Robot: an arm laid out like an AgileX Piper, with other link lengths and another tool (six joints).
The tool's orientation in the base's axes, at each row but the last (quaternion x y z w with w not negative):
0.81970 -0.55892 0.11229 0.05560
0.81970 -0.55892 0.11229 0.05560
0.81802 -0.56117 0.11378 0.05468
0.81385 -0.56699 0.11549 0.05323
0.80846 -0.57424 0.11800 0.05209
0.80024 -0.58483 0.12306 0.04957
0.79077 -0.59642 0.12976 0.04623
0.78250 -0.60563 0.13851 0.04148
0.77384 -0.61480 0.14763 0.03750
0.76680 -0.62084 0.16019 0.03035
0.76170 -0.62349 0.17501 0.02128
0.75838 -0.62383 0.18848 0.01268
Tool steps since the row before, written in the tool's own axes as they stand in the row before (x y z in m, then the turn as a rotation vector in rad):
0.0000 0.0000 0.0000 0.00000 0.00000 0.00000
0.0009 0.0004 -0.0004 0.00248 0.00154 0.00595
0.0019 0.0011 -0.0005 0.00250 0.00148 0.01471
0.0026 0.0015 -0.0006 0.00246 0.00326 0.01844
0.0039 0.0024 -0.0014 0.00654 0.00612 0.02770
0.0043 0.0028 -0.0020 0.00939 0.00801 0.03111
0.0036 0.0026 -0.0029 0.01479 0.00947 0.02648
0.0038 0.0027 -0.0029 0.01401 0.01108 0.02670
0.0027 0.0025 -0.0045 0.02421 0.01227 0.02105
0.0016 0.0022 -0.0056 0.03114 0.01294 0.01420
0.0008 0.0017 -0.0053 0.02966 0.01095 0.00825
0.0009 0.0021 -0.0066 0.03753 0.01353 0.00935
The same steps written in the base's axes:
0.0000 0.0000 0.0000 0.00000 0.00000 0.00000
-0.0001 -0.0009 0.0006 0.00016 -0.00410 -0.00521
-0.0004 -0.0020 0.0009 0.00132 -0.00600 -0.01368
-0.0006 -0.0028 0.0012 0.00012 -0.00740 -0.01738
-0.0012 -0.0041 0.0022 -0.00009 -0.01413 -0.02545
-0.0017 -0.0044 0.0028 -0.00059 -0.01811 -0.02814
-0.0020 -0.0034 0.0035 -0.00130 -0.02250 -0.02240
-0.0022 -0.0036 0.0035 -0.00299 -0.02224 -0.02298
-0.0027 -0.0021 0.0047 -0.00312 -0.03077 -0.01494
-0.0030 -0.0006 0.0054 -0.00396 -0.03577 -0.00659
-0.0028 0.0002 0.0049 -0.00372 -0.03245 -0.00108
-0.0036 0.0004 0.0059 -0.00469 -0.04071 -0.00028

